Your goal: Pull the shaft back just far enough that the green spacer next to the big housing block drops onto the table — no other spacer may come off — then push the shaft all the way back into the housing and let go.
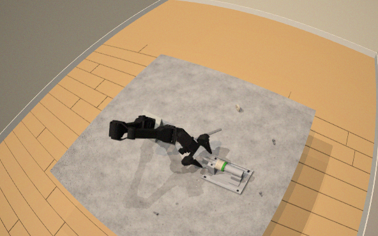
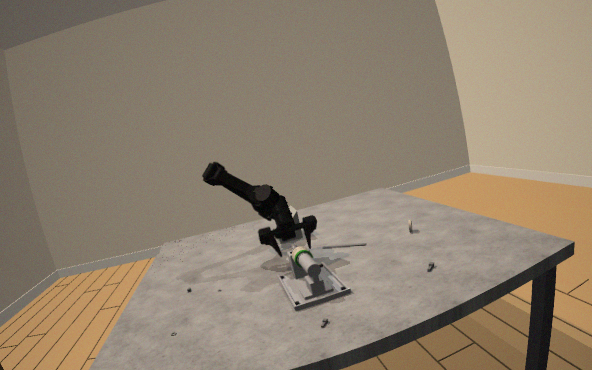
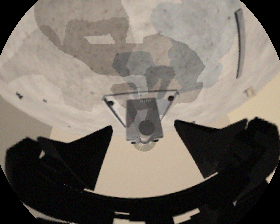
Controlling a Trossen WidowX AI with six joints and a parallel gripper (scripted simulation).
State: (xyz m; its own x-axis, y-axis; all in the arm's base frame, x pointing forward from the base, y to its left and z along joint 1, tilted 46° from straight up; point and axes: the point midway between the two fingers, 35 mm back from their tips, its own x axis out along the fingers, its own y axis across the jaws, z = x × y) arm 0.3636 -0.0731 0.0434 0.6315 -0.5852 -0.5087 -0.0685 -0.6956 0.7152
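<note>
Now: gripper tip 5 cm short of the shaft and 1 cm below it. From my gripper tip the other things lie so: thin grey rod: 9 cm behind, 19 cm to the left, 7 cm below; then beige spacer: 8 cm ahead, 1 cm above; then green spacer: 10 cm ahead, 1 cm to the right, 1 cm above.
</note>
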